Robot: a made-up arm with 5 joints. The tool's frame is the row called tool.
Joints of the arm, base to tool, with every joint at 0 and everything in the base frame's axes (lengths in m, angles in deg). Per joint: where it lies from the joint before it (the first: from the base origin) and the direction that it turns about. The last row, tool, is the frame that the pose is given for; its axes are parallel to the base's.
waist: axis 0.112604 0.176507 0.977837 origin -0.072 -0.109 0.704
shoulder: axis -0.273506 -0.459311 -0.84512 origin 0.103 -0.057 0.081
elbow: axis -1 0 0 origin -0.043 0.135 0.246
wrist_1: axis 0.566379 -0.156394 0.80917 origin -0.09 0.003 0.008
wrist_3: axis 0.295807 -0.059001 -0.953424 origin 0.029 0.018 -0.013
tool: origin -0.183 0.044 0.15
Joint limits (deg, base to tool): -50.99..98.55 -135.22..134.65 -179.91..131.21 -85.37..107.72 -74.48..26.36
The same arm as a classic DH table. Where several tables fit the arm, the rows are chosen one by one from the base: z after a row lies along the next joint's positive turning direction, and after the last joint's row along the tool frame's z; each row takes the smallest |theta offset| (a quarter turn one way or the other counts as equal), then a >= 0, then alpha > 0; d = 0 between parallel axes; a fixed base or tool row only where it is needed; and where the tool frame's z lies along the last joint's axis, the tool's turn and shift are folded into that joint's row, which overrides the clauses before.
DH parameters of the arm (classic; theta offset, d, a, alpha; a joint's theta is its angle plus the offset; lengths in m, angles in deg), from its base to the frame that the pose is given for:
base (fixed): -32.54 1.3140 -0.0021 -12.09
waist: 2.73 -0.5015 0.1169 159.76
shoulder: 64.35 -0.2473 -0.0011 -74.13
elbow: -39.46 0.2178 -0.0045 -124.50
wrist_1: -17.28 0.0319 -0.0243 -126.49
wrist_3: -3.04 -0.5899 -0.0074 162.44
tool (fixed): 101.28 -0.4445 0.0000 0.00
Joint limits (deg, base to tool): -50.99..98.55 -135.22..134.65 -179.91..131.21 -85.37..107.72 -74.48..26.36

